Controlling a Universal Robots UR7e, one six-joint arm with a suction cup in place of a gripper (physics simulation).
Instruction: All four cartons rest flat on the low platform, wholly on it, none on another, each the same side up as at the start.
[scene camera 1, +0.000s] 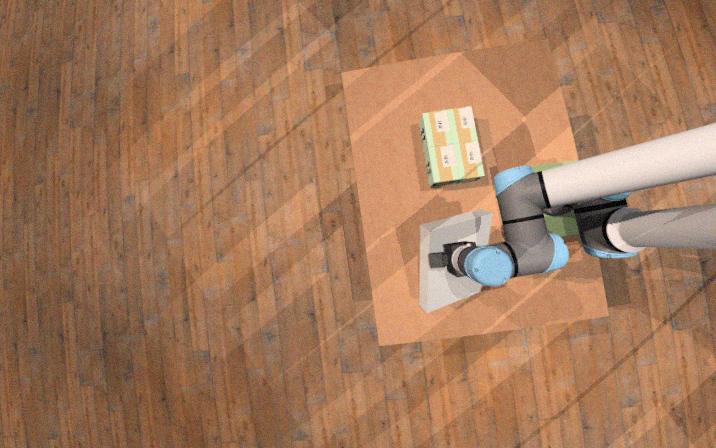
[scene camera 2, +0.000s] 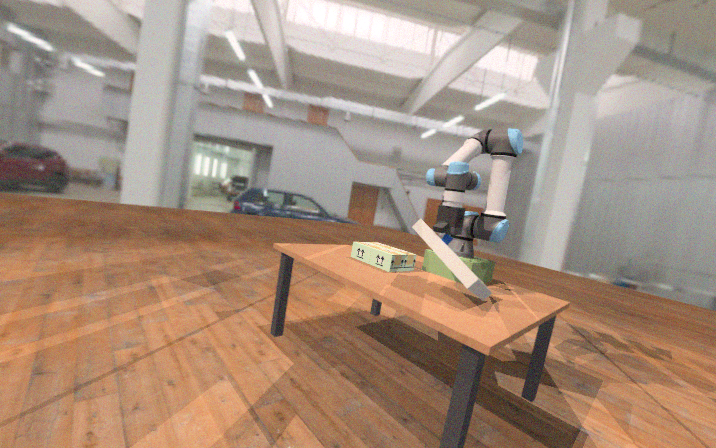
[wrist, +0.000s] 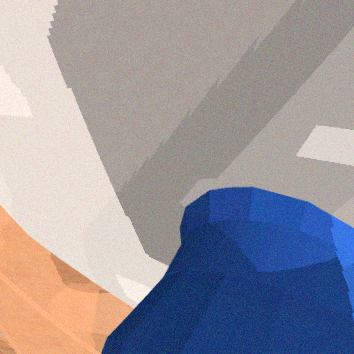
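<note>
The low platform (scene camera 1: 434, 293) (scene camera 2: 448, 258) (wrist: 130, 95), a pale grey slab, is tilted steeply, one end high and the other close to the table; whether that low end touches is unclear. My gripper (scene camera 1: 460, 257) (scene camera 2: 447, 239) (wrist: 260, 200), a blue suction cup, is on and against the slab's upper face; the cup itself is hidden in the first scene view. Four green-and-tan cartons with white labels stand flat, side by side in a two-by-two block, on the table: one carton (scene camera 1: 439, 129), a second (scene camera 1: 464, 121), a third (scene camera 1: 446, 161) and a fourth (scene camera 1: 471, 157).
The wooden table (scene camera 1: 390, 316) (scene camera 2: 337, 269) carries the cartons. The arm's green base block (scene camera 1: 560, 222) (scene camera 2: 439, 266) stands behind the tilted slab. The forearm (scene camera 1: 623, 163) reaches over the table's right side, near the cartons in the first scene view.
</note>
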